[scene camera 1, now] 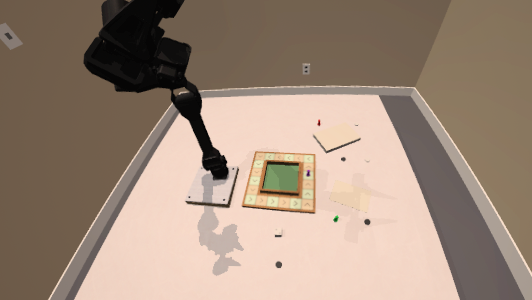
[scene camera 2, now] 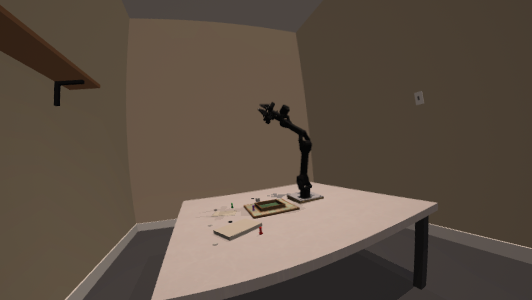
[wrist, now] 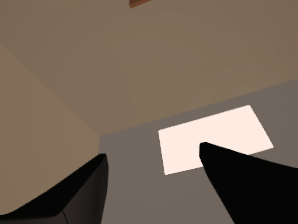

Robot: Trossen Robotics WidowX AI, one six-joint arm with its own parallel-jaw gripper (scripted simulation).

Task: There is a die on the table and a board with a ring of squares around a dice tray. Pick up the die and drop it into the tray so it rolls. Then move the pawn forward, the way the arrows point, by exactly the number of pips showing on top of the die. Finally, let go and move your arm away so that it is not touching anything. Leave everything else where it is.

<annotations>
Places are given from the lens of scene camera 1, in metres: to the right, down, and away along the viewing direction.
tan slab [scene camera 1: 332, 138]: 0.33, -0.06, 0.93
pale card [scene camera 1: 358, 198]: 0.36, 0.19, 0.73
green tray [scene camera 1: 278, 177]: 0.05, 0.12, 0.82
The marked spots on the green tray and the tan slab are 0.34 m apart.
</annotations>
